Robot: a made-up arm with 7 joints.
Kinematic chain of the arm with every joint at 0, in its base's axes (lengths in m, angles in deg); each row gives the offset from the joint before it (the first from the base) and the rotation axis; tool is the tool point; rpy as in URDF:
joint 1: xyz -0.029 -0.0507 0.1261 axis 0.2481 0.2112 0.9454
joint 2: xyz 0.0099 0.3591 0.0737 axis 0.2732 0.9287 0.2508
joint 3: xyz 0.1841 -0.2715 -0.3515 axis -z
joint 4: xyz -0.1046 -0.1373 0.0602 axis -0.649 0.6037 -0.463
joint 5: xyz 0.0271 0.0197 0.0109 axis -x
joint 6: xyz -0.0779 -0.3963 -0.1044 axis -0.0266 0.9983 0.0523
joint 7: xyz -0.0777 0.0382 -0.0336 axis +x
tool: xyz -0.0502 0.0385 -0.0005 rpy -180 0 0
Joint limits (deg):
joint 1: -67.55..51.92
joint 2: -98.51..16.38
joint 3: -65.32..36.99
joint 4: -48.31..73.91
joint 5: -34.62..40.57
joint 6: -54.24..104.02
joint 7: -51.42..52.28
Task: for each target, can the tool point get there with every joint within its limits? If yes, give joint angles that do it. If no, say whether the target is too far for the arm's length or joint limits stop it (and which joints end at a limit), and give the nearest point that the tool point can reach.
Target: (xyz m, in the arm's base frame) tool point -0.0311 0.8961 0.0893
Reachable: no: joint limits stop it (at a limit: joint 1, joint 2, joint 3, joint 4, joint 5, joint 7) | nearest point -0.1723 0.3533 0.2803 | short by 0.593 m
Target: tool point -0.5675 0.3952 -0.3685
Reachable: no: joint limits stop it (at a limit: joint 2, joint 3, joint 5, joint 7) | nearest point -0.3480 0.1720 -0.2383 | short by 0.339 m
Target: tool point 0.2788 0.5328 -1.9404
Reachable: no: too far | nearest point 0.1203 0.2033 -0.5832 | short by 1.406 m
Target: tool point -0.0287 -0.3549 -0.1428
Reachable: yes | joints 32.91 -43.00 11.99 28.50 5.00 -28.32 -33.67
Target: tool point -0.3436 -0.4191 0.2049
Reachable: yes | joints -48.42 -69.39 0.29 -36.55 13.03 61.39 -42.19
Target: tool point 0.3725 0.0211 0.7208
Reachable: no: joint limits stop it (at a limit: joint 1, joint 2, joint 3, joint 4, joint 6, joint 7) | nearest point 0.3994 -0.0746 0.6296 | short by 0.135 m
